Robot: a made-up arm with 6 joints. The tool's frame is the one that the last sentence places.
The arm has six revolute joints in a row. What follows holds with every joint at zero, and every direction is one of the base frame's.
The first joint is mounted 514 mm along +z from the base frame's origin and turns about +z.
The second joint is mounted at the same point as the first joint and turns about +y.
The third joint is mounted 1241 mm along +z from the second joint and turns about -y.
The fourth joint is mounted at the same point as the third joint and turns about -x.
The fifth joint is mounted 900 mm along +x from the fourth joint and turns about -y.
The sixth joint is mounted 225 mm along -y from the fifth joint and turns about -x.
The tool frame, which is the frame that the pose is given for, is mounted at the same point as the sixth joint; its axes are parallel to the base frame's.
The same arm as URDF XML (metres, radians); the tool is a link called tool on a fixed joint. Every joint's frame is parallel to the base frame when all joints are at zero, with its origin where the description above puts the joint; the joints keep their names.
<robot name="arm">
  <joint name="tool_fixed" type="fixed">
    <parent link="link6"/>
    <child link="tool"/>
    <origin xyz="0 0 0" rpy="0 0 0"/>
  </joint>
  <joint name="joint 6" type="continuous">
    <parent link="link5"/>
    <child link="link6"/>
    <origin xyz="0 -0.225 0" rpy="0 0 0"/>
    <axis xyz="-1 0 0"/>
  </joint>
  <joint name="joint 5" type="continuous">
    <parent link="link4"/>
    <child link="link5"/>
    <origin xyz="0.9 0 0" rpy="0 0 0"/>
    <axis xyz="0 -1 0"/>
  </joint>
  <joint name="joint 4" type="continuous">
    <parent link="link3"/>
    <child link="link4"/>
    <origin xyz="0 0 0" rpy="0 0 0"/>
    <axis xyz="-1 0 0"/>
  </joint>
  <joint name="joint 3" type="continuous">
    <parent link="link2"/>
    <child link="link3"/>
    <origin xyz="0 0 1.241" rpy="0 0 0"/>
    <axis xyz="0 -1 0"/>
  </joint>
  <joint name="joint 2" type="continuous">
    <parent link="link1"/>
    <child link="link2"/>
    <origin xyz="0 0 0" rpy="0 0 0"/>
    <axis xyz="0 1 0"/>
  </joint>
  <joint name="joint 1" type="continuous">
    <parent link="base_link"/>
    <child link="link1"/>
    <origin xyz="0 0 0.514" rpy="0 0 0"/>
    <axis xyz="0 0 1"/>
  </joint>
  <link name="base_link"/>
  <link name="link1"/>
  <link name="link2"/>
  <link name="link3"/>
  <link name="link4"/>
  <link name="link5"/>
  <link name="link6"/>
  <link name="tool"/>
</robot>

